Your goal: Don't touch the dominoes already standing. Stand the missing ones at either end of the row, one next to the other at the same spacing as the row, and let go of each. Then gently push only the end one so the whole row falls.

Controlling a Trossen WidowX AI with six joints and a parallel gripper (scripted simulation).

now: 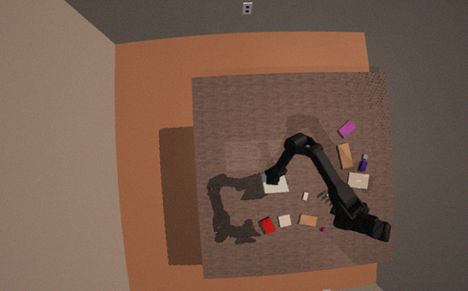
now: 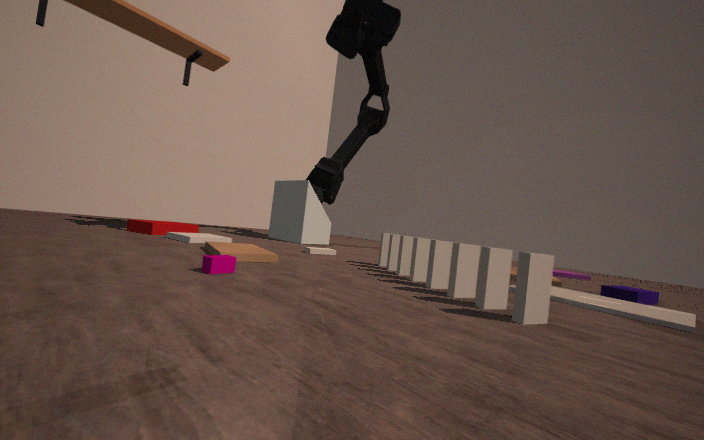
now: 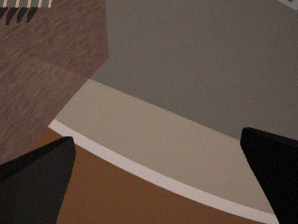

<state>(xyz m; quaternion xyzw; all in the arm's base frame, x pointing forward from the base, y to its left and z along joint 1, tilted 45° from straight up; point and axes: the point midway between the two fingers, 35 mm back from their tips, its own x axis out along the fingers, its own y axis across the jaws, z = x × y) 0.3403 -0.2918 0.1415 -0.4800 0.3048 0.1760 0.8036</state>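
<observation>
Now: the tan slab 50 mm behind my gripper tip, 130 mm to the right of it and 420 mm below it. Also, from my gripper tip: magenta cube: 60 mm ahead, 190 mm to the right, 420 mm below; white slab: 270 mm ahead, 130 mm to the left, 430 mm below; white tile: 200 mm behind, 140 mm to the right, 420 mm below.
</observation>
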